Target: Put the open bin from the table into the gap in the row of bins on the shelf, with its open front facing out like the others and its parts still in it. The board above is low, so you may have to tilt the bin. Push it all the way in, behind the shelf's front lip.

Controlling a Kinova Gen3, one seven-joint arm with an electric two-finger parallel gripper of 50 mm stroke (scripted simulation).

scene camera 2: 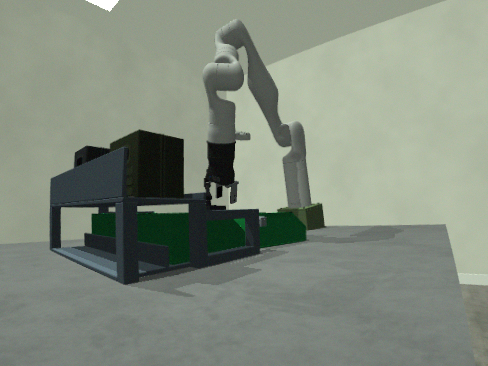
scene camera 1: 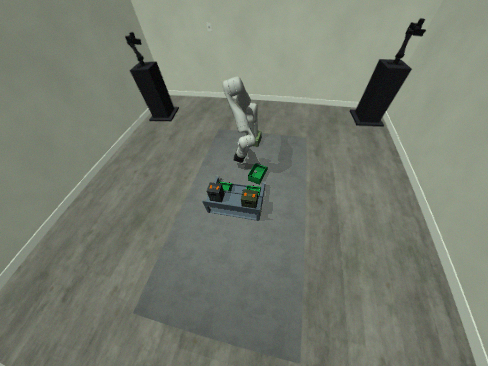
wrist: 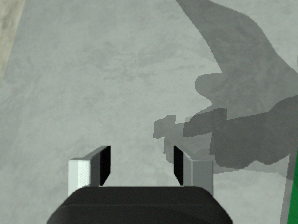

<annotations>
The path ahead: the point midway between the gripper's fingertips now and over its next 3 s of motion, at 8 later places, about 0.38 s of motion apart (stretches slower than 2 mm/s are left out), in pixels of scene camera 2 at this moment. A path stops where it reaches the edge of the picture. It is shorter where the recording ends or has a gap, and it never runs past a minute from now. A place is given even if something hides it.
The gripper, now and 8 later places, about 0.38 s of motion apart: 226, 199; 228, 199; 230, 199; 233, 198; 237, 197; 240, 196; 243, 194; 246, 193; 250, 192
</annotations>
